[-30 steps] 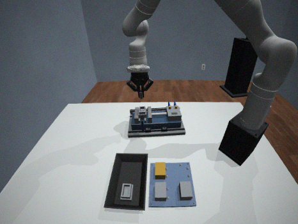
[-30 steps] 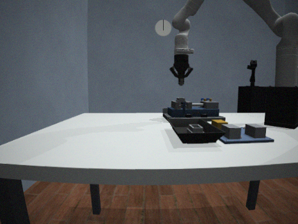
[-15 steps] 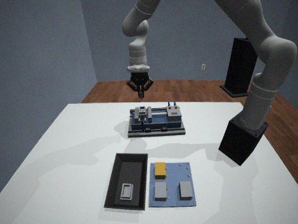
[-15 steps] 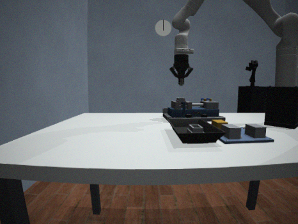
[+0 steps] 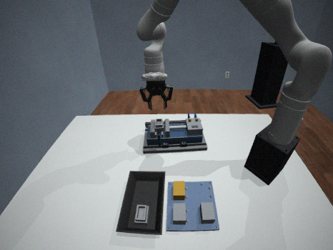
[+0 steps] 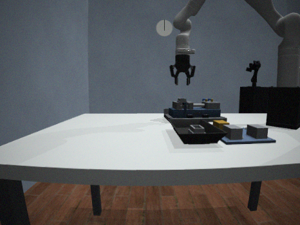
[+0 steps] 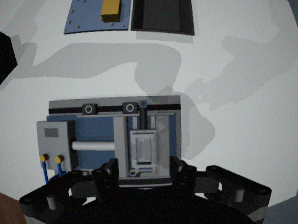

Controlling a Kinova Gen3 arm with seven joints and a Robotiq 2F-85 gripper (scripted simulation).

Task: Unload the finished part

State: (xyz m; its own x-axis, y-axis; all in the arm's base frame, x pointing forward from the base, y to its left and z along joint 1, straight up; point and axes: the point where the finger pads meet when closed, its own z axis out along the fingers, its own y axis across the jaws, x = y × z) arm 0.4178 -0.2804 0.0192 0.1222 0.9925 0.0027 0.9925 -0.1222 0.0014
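Now: the blue vise 16 cm below my hand, 7 cm behind it and 1 cm to the left of it. Round my hand: blue plate: 37 cm to the left, 20 cm below, 6 cm behind; yellow block: 32 cm to the left, 17 cm below, 3 cm behind.
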